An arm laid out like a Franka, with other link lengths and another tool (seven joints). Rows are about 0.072 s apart.
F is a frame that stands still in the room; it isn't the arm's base.
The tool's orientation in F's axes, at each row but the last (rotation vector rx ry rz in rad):
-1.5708, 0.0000, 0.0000
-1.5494, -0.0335, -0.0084
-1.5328, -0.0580, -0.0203
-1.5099, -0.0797, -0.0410
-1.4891, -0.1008, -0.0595
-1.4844, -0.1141, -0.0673
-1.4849, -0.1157, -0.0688
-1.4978, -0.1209, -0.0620
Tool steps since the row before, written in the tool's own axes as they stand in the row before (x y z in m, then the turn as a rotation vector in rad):
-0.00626, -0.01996, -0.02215, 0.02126, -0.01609, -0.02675
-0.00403, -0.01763, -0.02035, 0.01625, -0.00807, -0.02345
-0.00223, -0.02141, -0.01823, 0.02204, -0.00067, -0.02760
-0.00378, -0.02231, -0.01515, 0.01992, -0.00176, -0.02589
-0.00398, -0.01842, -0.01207, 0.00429, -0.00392, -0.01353
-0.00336, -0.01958, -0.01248, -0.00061, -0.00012, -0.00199
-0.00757, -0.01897, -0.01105, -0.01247, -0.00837, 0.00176
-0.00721, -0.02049, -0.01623, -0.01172, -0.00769, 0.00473
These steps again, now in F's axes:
-0.00626, -0.02215, 0.01996, 0.02126, -0.02675, 0.01609
-0.00416, -0.02078, 0.01708, 0.01641, -0.02336, 0.00801
-0.00283, -0.01908, 0.02058, 0.02266, -0.02709, 0.00076
-0.00507, -0.01656, 0.02102, 0.02042, -0.02549, 0.00178
-0.00546, -0.01361, 0.01690, 0.00428, -0.01370, 0.00327
-0.00515, -0.01419, 0.01795, -0.00055, -0.00201, -0.00012
-0.00935, -0.01281, 0.01696, -0.01342, 0.00073, 0.00693
-0.00885, -0.01791, 0.01833, -0.01272, 0.00376, 0.00655

